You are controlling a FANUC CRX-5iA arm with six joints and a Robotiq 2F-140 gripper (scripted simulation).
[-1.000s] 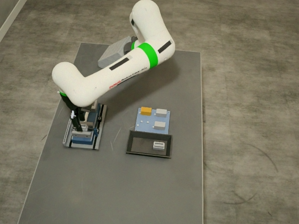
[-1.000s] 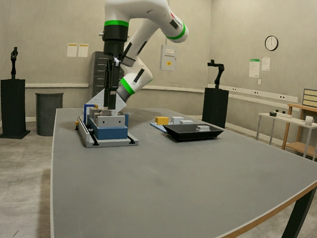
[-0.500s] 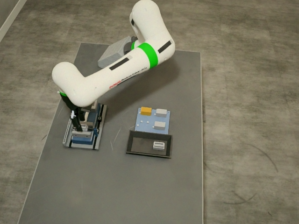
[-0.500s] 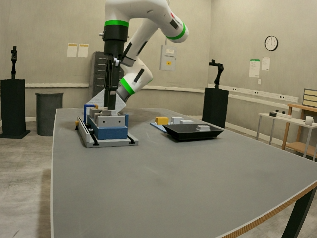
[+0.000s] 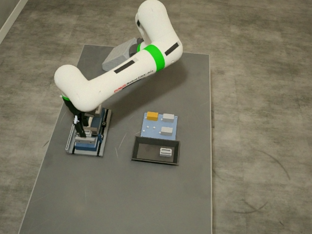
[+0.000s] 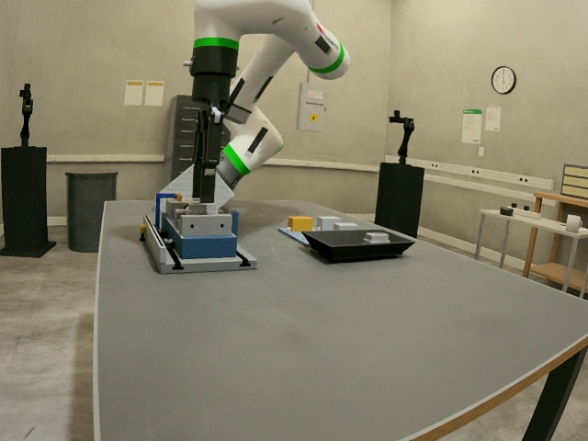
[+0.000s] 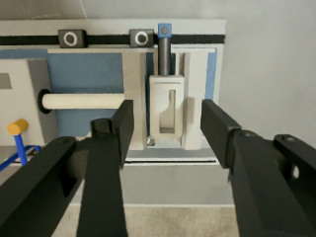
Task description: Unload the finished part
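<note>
The pocketed block is 50 mm below my hand. Round my hand: orange block: 280 mm to the left, 260 mm behind, 120 mm below; light blue plate: 330 mm to the left, 220 mm behind, 150 mm below; screw rod: 80 mm behind, 70 mm below, 20 mm to the right.
</note>
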